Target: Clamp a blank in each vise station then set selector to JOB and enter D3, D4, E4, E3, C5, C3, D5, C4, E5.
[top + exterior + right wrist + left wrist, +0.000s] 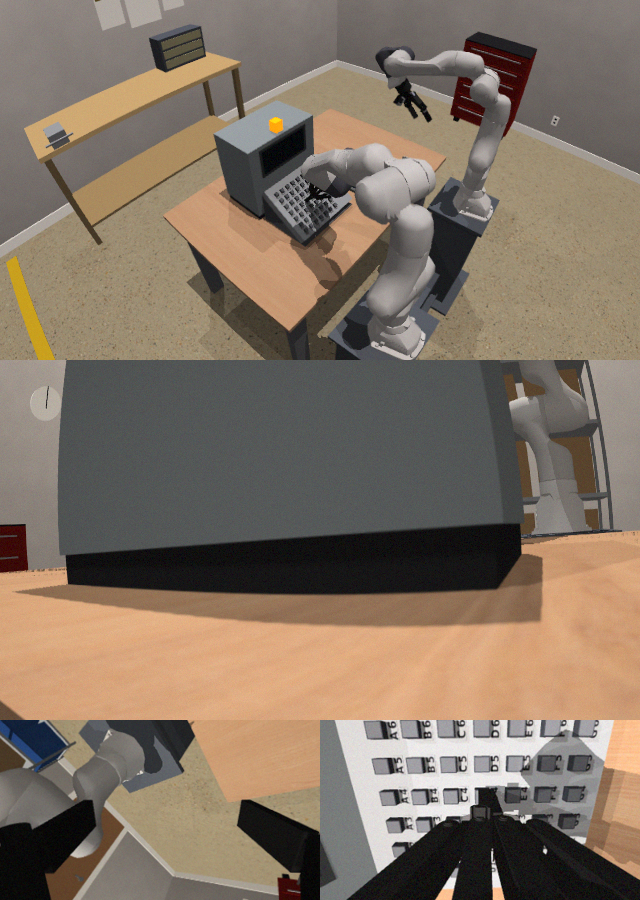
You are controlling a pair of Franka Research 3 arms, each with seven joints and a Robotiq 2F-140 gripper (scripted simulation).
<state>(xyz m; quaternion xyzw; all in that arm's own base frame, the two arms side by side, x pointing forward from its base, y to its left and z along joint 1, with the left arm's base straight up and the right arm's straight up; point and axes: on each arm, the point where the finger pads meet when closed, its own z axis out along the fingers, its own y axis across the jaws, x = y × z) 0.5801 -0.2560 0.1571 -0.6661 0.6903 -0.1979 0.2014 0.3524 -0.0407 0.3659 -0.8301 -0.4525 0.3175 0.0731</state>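
Note:
The d4 key lies 40 mm below my left hand and 30 mm ahead of it. The rest, counted from my left hand: e4 key: 60 mm below; then d5 key: 40 mm to the right, 40 mm below, 30 mm ahead; then c4 key: 60 mm ahead, 20 mm below.

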